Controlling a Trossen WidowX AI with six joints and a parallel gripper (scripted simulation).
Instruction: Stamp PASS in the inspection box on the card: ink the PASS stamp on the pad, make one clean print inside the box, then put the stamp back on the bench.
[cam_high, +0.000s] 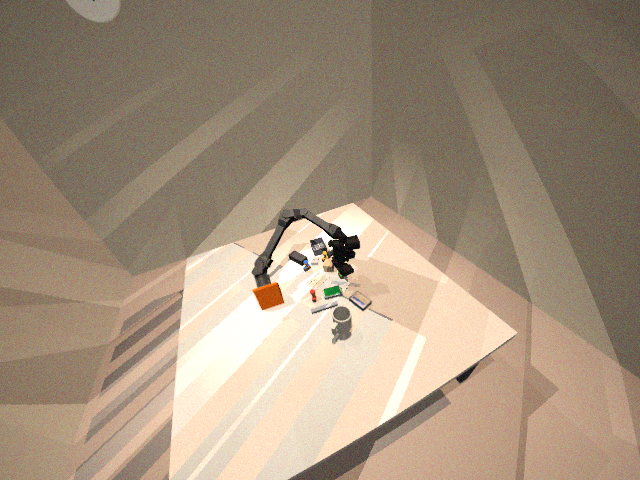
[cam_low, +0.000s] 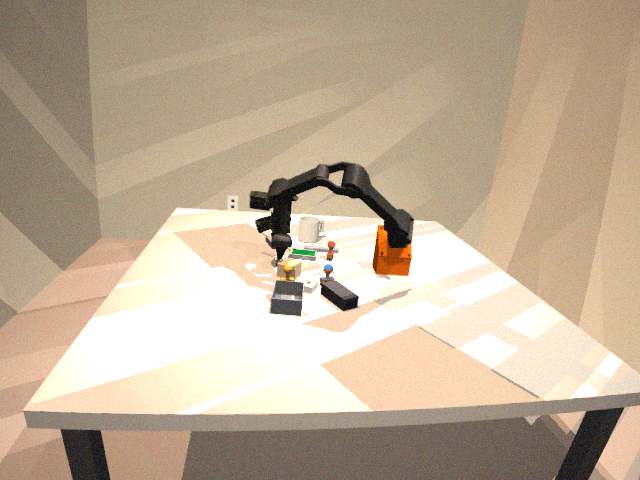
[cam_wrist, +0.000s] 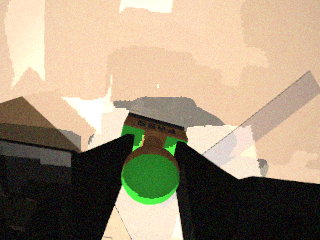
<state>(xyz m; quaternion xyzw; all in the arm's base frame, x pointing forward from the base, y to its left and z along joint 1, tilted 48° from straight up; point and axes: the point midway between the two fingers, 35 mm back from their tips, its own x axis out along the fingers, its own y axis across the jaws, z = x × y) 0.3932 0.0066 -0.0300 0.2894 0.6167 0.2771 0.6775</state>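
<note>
Now: the green ink pad 90 mm behind my gripper tip, 80 mm to the right of it and 20 mm below it. Also, from my gripper tip: green-knobbed stamp right at my gripper tip; then yellow-knobbed stamp 160 mm to the left, 20 mm behind; then pale card 120 mm behind, 40 mm to the left, 30 mm below.
</note>
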